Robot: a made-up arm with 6 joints. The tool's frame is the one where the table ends. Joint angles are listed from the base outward.
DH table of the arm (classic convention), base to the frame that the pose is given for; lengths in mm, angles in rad. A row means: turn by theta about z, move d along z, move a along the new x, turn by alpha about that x. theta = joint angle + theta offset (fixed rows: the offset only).
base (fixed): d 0  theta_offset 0.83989  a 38.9  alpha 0
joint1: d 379  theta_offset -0.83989  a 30  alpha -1.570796
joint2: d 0  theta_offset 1.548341  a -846.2  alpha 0
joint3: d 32  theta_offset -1.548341  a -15  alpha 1.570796
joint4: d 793  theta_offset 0  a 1  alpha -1.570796
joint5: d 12  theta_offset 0  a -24  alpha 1.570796
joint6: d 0  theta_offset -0.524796  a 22  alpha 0
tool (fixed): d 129  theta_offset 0.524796  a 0  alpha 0
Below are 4 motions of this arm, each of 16 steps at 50 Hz.
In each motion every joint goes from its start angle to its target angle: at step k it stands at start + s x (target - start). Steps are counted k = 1, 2, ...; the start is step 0. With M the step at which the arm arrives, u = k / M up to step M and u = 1 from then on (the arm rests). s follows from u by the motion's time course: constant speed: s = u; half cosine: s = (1 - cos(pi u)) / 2; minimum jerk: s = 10 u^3 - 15 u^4 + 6 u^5.
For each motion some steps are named. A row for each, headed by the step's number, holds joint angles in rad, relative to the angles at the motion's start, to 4 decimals.
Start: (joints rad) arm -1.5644 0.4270 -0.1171 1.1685 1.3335 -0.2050
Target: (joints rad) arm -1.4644 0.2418 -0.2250 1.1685 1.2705 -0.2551
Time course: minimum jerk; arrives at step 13
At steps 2, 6, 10, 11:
2: 0.0029 -0.0053 -0.0031 0.0000 -0.0018 -0.0014
6: 0.0428 -0.0793 -0.0462 0.0000 -0.0270 -0.0215
10: 0.0916 -0.1696 -0.0988 0.0000 -0.0577 -0.0459
11: 0.0971 -0.1799 -0.1048 0.0000 -0.0612 -0.0487

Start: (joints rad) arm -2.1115 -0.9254 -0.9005 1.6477 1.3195 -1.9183
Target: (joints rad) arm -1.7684 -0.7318 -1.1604 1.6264 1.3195 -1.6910
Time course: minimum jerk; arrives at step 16
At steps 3, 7, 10, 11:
3: 0.0167 0.0094 -0.0127 -0.0010 0.0000 0.0111
7: 0.1318 0.0743 -0.0998 -0.0082 0.0000 0.0873
10: 0.2487 0.1403 -0.1884 -0.0154 0.0000 0.1647
11: 0.2813 0.1588 -0.2131 -0.0175 0.0000 0.1864

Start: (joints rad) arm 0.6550 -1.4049 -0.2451 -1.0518 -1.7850 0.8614
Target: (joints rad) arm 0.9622 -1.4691 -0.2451 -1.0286 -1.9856 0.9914
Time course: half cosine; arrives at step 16
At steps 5, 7, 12, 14, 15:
5: 0.0683 -0.0143 0.0000 0.0052 -0.0446 0.0289
7: 0.1236 -0.0258 0.0000 0.0093 -0.0807 0.0523
12: 0.2622 -0.0548 0.0000 0.0198 -0.1712 0.1110
14: 0.2955 -0.0618 0.0000 0.0223 -0.1930 0.1251
15: 0.3042 -0.0636 0.0000 0.0230 -0.1987 0.1288

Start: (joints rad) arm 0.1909 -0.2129 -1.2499 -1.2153 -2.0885 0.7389
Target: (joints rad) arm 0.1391 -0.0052 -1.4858 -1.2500 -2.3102 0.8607
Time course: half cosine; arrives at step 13
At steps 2, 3, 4, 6, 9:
2: -0.0030 0.0119 -0.0135 -0.0020 -0.0127 0.0070
3: -0.0065 0.0261 -0.0297 -0.0044 -0.0279 0.0153
4: -0.0112 0.0449 -0.0509 -0.0075 -0.0479 0.0263
6: -0.0228 0.0913 -0.1037 -0.0153 -0.0975 0.0536
9: -0.0406 0.1628 -0.1850 -0.0272 -0.1738 0.0955

